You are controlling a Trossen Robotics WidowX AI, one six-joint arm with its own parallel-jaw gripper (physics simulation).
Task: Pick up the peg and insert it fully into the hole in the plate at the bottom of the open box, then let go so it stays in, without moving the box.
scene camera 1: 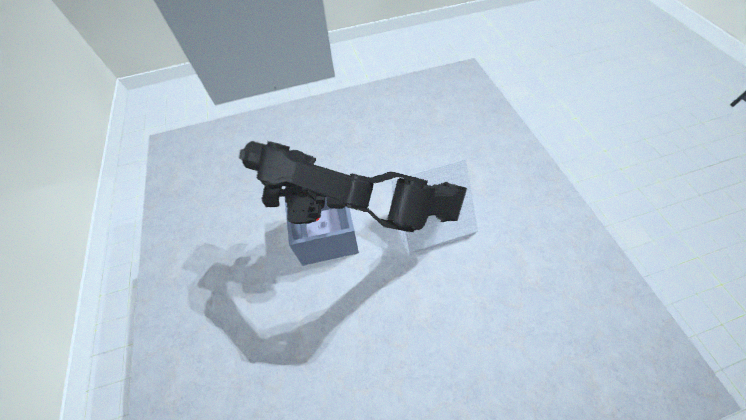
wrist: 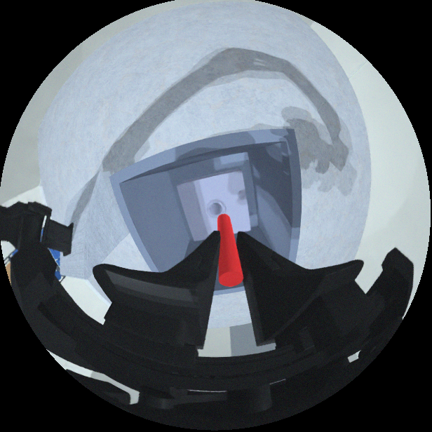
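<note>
A red peg is held between the fingers of my gripper, which is shut on it. In the scene view a small bit of the red peg shows beside the gripper's dark body, over the box; the fingertips are hidden there. The open blue-grey box stands on the table, below the gripper. The pale plate lies at its bottom, with a round hole. In the wrist view the peg's far end appears close beside the hole, a little below and right of it. The gap between them cannot be judged.
The arm's base stands on a pale block at the right of the box. A grey panel is at the back. The box walls surround the plate. The arm's shadow falls on the table top and into the box.
</note>
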